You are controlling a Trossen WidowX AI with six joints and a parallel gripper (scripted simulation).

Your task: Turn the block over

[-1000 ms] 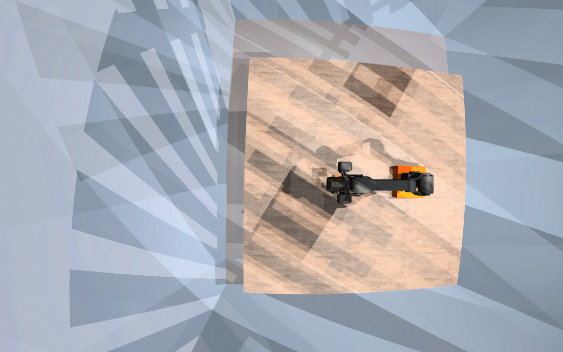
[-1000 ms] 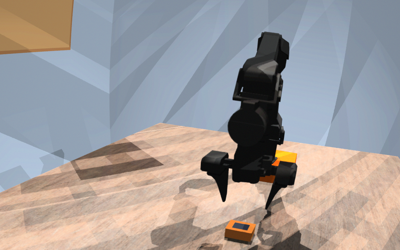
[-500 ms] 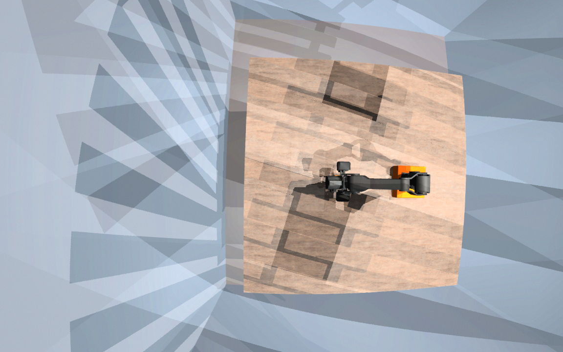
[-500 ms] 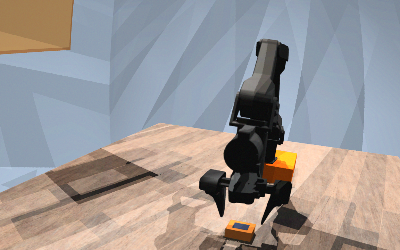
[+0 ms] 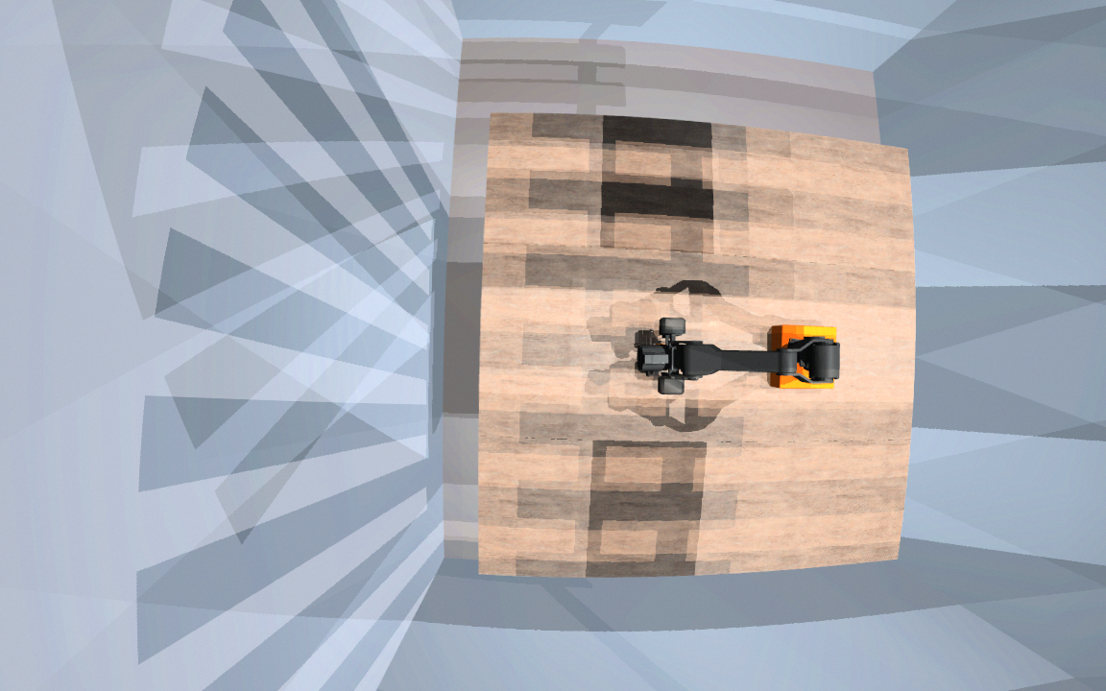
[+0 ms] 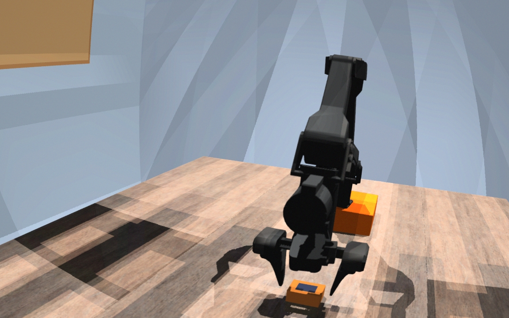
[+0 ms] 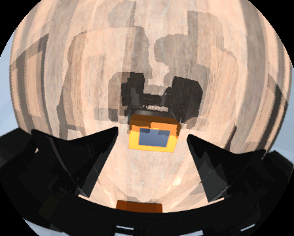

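Now: the block right at my gripper tip.
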